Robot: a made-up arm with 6 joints. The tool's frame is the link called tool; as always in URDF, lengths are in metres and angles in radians.
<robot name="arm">
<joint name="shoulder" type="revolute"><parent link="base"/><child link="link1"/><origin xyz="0 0 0.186"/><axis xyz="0 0 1"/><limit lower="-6.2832" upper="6.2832" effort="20" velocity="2.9"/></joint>
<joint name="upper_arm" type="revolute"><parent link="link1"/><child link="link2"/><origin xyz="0 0.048 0"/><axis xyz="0 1 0"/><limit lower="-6.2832" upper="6.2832" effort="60" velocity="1.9"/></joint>
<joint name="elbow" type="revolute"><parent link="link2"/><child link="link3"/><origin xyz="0 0 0.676"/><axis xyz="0 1 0"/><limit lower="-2.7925" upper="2.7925" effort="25" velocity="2.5"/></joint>
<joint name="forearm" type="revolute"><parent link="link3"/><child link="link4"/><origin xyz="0 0 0.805"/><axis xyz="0 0 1"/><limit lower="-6.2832" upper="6.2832" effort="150" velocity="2.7"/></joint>
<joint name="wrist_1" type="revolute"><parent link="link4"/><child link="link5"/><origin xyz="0 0 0"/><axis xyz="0 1 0"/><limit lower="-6.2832" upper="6.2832" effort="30" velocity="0.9"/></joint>
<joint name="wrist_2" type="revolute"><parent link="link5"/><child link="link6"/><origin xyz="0 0 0.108"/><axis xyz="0 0 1"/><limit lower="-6.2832" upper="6.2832" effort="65" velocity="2.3"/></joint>
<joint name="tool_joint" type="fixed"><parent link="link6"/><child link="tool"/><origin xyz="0 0 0"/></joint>
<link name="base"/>
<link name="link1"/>
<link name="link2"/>
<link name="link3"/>
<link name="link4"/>
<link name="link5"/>
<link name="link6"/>
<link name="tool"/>
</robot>
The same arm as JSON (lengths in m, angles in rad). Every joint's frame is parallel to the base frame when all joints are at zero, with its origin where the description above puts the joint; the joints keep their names.
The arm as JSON. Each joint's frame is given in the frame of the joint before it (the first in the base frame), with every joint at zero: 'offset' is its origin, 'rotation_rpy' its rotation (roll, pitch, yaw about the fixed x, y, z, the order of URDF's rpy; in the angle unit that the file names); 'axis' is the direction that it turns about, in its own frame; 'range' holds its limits. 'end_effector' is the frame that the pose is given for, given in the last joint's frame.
{
  "length_unit": "m",
  "angle_unit": "rad",
  "chain": [
    {
      "id": "shoulder",
      "offset": [
        0.0,
        0.0,
        0.186
      ],
      "rotation_rpy": [
        0.0,
        0.0,
        0.0
      ],
      "axis": [
        0.0,
        0.0,
        1.0
      ],
      "range": [
        -6.2832,
        6.2832
      ]
    },
    {
      "id": "upper_arm",
      "offset": [
        0.0,
        0.048,
        0.0
      ],
      "rotation_rpy": [
        0.0,
        0.0,
        0.0
      ],
      "axis": [
        0.0,
        1.0,
        0.0
      ],
      "range": [
        -6.2832,
        6.2832
      ]
    },
    {
      "id": "elbow",
      "offset": [
        0.0,
        0.0,
        0.676
      ],
      "rotation_rpy": [
        0.0,
        0.0,
        0.0
      ],
      "axis": [
        0.0,
        1.0,
        0.0
      ],
      "range": [
        -2.7925,
        2.7925
      ]
    },
    {
      "id": "forearm",
      "offset": [
        0.0,
        0.0,
        0.805
      ],
      "rotation_rpy": [
        0.0,
        0.0,
        0.0
      ],
      "axis": [
        0.0,
        0.0,
        1.0
      ],
      "range": [
        -6.2832,
        6.2832
      ]
    },
    {
      "id": "wrist_1",
      "offset": [
        0.0,
        0.0,
        0.0
      ],
      "rotation_rpy": [
        0.0,
        0.0,
        0.0
      ],
      "axis": [
        0.0,
        1.0,
        0.0
      ],
      "range": [
        -6.2832,
        6.2832
      ]
    },
    {
      "id": "wrist_2",
      "offset": [
        0.0,
        0.0,
        0.108
      ],
      "rotation_rpy": [
        0.0,
        0.0,
        0.0
      ],
      "axis": [
        0.0,
        0.0,
        1.0
      ],
      "range": [
        -6.2832,
        6.2832
      ]
    }
  ],
  "end_effector": {
    "offset": [
      0.0,
      0.0,
      0.0
    ],
    "rotation_rpy": [
      0.0,
      0.0,
      0.0
    ]
  }
}

